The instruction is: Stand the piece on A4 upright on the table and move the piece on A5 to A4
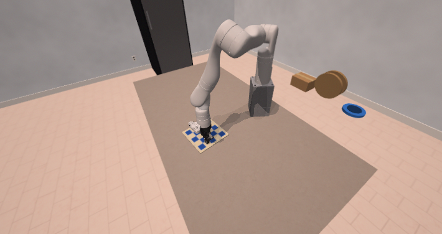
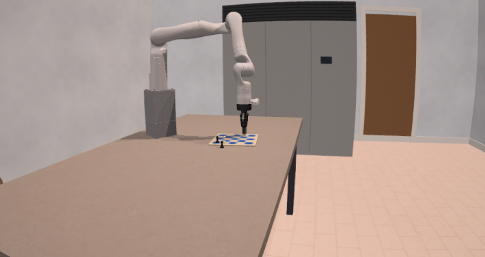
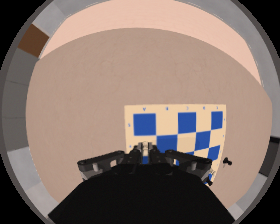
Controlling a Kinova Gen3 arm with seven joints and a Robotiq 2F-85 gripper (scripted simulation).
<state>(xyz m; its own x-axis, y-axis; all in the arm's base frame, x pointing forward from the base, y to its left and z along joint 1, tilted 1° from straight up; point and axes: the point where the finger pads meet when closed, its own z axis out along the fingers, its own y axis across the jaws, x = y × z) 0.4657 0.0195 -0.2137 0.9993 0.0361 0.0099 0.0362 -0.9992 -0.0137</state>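
Right now my hand is 40 mm past the cream chessboard, 80 mm to the left of it and 30 mm above it.
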